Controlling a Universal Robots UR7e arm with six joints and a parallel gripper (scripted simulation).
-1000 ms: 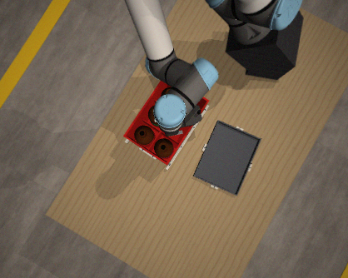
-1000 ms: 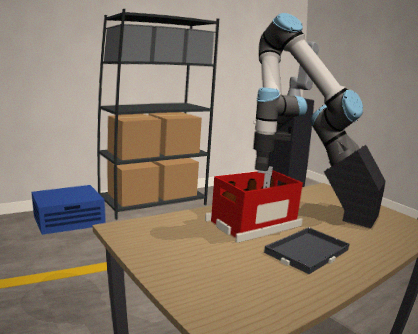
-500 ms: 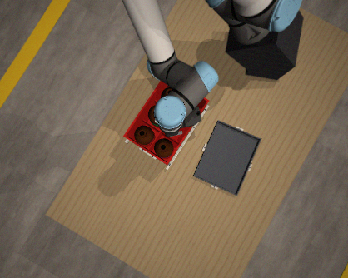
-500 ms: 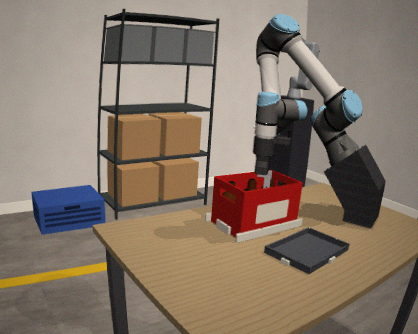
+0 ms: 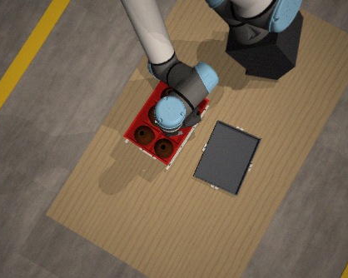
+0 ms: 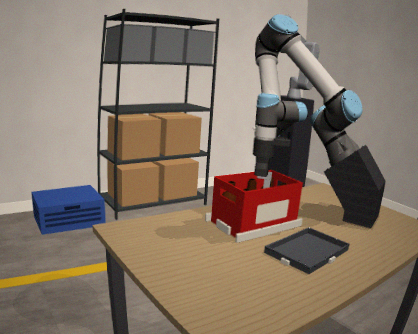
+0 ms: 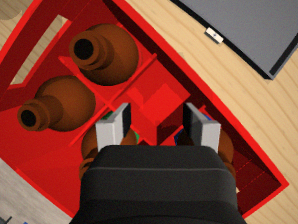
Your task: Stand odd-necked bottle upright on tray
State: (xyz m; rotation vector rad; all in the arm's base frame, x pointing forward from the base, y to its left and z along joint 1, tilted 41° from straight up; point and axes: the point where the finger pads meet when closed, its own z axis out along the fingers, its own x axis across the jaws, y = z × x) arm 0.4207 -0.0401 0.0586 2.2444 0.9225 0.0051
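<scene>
The red crate lies 8 cm below my hand and 4 cm to the right of it. The rest, counted from my hand: dark grey tray (24 cm to the left, 15 cm below).
</scene>
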